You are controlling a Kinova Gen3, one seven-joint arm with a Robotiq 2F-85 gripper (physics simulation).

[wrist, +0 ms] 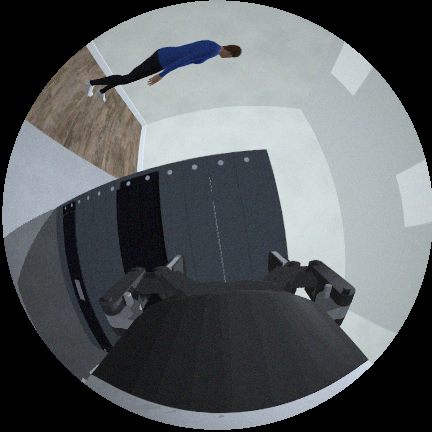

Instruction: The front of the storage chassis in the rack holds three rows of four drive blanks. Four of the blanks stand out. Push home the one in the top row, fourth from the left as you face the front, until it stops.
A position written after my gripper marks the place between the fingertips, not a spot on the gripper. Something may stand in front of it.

Note:
I see my gripper (226, 263) and a rack (146, 218).

